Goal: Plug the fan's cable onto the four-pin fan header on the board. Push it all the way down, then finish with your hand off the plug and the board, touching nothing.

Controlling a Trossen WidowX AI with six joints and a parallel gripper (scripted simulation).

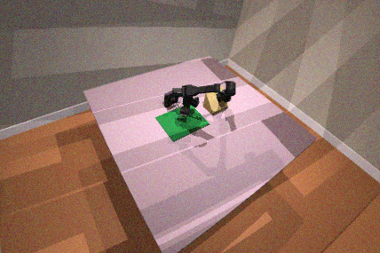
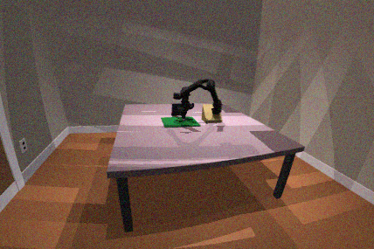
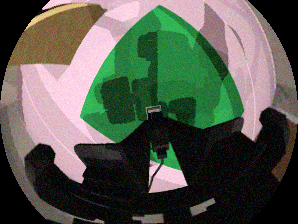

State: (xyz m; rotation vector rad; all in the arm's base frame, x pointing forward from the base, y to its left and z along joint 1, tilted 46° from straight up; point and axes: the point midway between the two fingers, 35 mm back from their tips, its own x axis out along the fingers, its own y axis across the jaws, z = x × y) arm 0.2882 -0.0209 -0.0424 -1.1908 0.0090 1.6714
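Right now the four-pin header is 30 mm below my gripper tip and 10 mm to the right of it. From my gripper tip the other things lie so: dark plug 10 mm to the right, 10 mm ahead, 10 mm above; green board 50 mm ahead, 40 mm below, 30 mm to the left; black fan 150 mm to the right, 30 mm above, 10 mm ahead.
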